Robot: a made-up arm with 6 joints.
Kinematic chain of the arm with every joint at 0, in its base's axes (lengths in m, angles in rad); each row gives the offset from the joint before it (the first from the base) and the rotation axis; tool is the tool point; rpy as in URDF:
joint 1: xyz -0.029 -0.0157 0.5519 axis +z
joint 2: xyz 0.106 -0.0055 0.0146 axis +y
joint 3: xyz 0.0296 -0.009 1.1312 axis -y
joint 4: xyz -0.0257 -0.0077 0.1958 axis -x
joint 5: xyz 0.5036 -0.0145 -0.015 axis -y
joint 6: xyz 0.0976 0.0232 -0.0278 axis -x
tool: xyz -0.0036 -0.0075 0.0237 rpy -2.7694 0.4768 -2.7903
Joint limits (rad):
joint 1: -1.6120..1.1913
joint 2: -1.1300..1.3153
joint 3: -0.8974..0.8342
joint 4: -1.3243..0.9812
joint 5: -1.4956..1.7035
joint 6: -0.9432..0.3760
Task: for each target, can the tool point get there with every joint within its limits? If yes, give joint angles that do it. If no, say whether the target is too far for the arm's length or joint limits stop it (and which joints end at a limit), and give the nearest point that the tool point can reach.
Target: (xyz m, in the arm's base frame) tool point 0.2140 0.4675 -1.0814
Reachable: no: joint limits stop it (at a limit: joint 2, joint 3, joint 4, joint 6) | nearest point 0.4350 0.9070 0.2400 | short by 1.410 m
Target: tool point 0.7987 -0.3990 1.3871
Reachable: yes | joints -0.4074 0.2162 -0.5839 -0.6881 0.1976 -0.2891
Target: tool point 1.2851 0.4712 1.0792
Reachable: yes | joints 0.3482 0.7415 -0.0790 -0.8785 -0.2399 -0.1380
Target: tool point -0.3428 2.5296 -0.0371
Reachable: no: too far | nearest point 0.5143 1.5346 0.4651 | short by 1.406 m
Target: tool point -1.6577 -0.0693 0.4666
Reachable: no: joint limits stop it (at a limit: joint 2, joint 3, joint 5, joint 6) | nearest point -1.3665 -0.0597 1.4031 | short by 0.981 m
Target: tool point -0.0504 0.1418 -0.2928
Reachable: no: joint limits stop it (at a limit: joint 1, joint 2, joint 3, joint 6) | nearest point 0.3457 0.8971 0.2791 | short by 1.027 m
